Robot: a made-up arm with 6 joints.
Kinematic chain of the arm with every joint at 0, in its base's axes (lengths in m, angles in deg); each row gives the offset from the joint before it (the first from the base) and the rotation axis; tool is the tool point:
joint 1: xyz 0 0 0.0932 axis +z
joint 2: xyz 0 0.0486 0 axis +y
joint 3: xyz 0 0 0.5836 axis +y
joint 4: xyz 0 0 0.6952 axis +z
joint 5: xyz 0 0 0 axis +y
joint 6: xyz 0 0 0.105 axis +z
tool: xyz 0 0 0
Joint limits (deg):
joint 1: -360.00..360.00
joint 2: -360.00..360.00
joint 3: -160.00..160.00
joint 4: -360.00..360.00
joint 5: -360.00..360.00
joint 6: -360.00..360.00
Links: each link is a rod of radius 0.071 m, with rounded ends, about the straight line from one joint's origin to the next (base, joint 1, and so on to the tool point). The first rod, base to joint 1, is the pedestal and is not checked.
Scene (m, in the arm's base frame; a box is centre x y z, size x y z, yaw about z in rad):
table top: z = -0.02
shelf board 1: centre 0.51 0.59 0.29 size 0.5 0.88 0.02 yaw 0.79
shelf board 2: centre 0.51 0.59 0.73 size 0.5 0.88 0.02 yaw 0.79
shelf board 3: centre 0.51 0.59 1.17 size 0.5 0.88 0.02 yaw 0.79
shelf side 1: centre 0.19 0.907 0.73 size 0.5 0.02 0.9 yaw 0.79
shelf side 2: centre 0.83 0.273 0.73 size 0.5 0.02 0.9 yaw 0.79
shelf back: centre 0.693 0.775 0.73 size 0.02 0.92 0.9 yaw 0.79
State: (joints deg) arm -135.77 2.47 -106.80 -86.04 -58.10 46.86
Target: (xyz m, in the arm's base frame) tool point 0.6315 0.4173 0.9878
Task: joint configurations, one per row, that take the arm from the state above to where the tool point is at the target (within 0.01 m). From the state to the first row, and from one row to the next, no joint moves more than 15 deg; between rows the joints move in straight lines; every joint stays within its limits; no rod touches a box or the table.
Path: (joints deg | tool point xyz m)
1: -135.69 14.00 -114.34 -84.82 -61.23 46.86 | 0.5208 0.3124 0.5174
2: -135.61 25.52 -121.88 -83.59 -64.35 46.86 | 0.4453 0.2363 0.5273
3: -135.54 37.05 -129.42 -82.37 -67.48 46.86 | 0.3745 0.1647 0.5157
4: -135.46 48.57 -136.97 -81.15 -70.61 46.86 | 0.3113 0.1009 0.4845
5: -136.01 43.61 -124.70 -82.76 -67.08 46.86 | 0.3353 0.1228 0.6177
6: -136.57 38.65 -112.43 -84.37 -63.56 46.86 | 0.3523 0.1377 0.7474
7: -137.13 33.69 -100.16 -85.98 -60.04 46.86 | 0.3618 0.1457 0.8714
8: -137.69 28.73 -87.90 -87.59 -56.51 46.86 | 0.3638 0.1471 0.9878
9: -137.41 17.56 -78.98 -88.64 -53.90 46.86 | 0.4508 0.2332 1.0100
10: -137.13 6.39 -70.05 -89.69 -51.29 46.86 | 0.5411 0.3242 1.0104
11: -136.85 -4.78 -61.13 -90.75 -48.67 46.86 | 0.6315 0.4173 0.9878

